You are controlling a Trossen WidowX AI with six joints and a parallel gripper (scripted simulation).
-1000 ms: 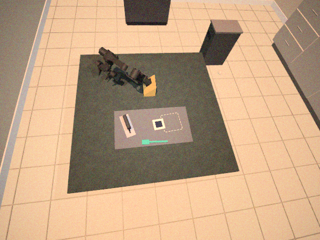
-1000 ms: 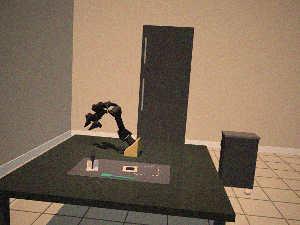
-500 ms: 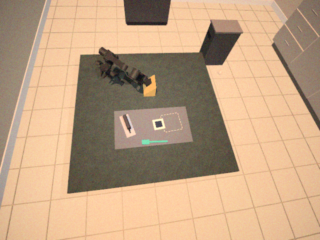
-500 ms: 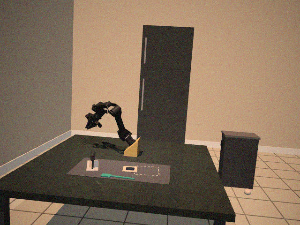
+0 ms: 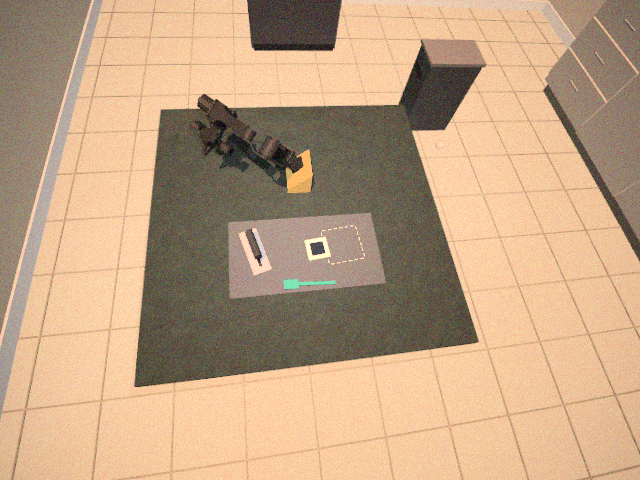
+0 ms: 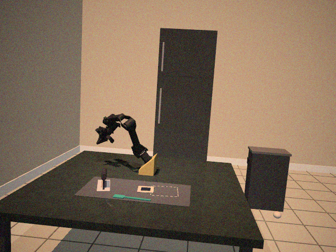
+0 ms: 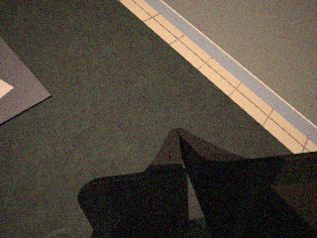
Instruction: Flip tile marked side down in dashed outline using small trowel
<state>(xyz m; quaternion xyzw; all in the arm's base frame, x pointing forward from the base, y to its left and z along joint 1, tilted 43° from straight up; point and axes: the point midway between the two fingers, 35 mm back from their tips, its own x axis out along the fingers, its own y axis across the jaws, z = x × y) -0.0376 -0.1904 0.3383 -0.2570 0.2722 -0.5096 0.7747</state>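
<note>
Right now my gripper tip is 37 cm short of the trowel, 14 cm to the right of it and 13 cm above it. From my gripper tip the other things lie so: tile (42 cm ahead, 41 cm to the left, 16 cm below); grey mat (43 cm ahead, 36 cm to the left, 19 cm below); green flat tool (57 cm ahead, 33 cm to the left, 16 cm below).
</note>
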